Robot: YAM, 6 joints.
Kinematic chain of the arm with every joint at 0, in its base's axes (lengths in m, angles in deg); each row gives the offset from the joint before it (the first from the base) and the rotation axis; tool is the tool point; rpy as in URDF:
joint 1: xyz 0 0 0.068 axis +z
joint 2: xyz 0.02 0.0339 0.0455 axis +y
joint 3: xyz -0.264 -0.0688 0 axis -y
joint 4: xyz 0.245 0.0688 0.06 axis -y
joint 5: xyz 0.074 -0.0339 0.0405 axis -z
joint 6: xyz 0.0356 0 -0.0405 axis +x
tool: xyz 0 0 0 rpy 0 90 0
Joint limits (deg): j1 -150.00..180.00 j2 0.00..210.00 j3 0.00..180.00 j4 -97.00..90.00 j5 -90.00..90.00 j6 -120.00..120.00
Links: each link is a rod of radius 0.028 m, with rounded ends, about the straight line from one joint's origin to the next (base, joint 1, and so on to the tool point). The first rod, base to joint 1, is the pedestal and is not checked.
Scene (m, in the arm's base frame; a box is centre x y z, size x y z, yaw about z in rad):
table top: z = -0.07
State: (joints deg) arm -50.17 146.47 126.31 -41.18 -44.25 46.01
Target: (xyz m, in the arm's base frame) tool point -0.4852 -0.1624 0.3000
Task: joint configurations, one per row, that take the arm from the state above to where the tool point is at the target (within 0.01 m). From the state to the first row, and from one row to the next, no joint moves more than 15 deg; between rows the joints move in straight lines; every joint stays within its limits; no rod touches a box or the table.
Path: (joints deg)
1: -42.19 132.12 132.28 -42.85 -45.11 46.01
2: -34.21 117.78 138.24 -44.52 -45.96 46.01
3: -26.23 103.43 144.21 -46.19 -46.82 46.01
4: -18.25 89.08 150.17 -47.86 -47.67 46.01
5: -10.27 74.73 156.14 -49.53 -48.53 46.01
6: -2.29 60.39 162.10 -51.21 -49.38 46.01
7: 5.69 46.04 168.07 -52.88 -50.24 46.01
8: 13.67 31.69 174.03 -54.55 -51.09 46.01
9: 21.65 17.35 180.00 -56.22 -51.95 46.01

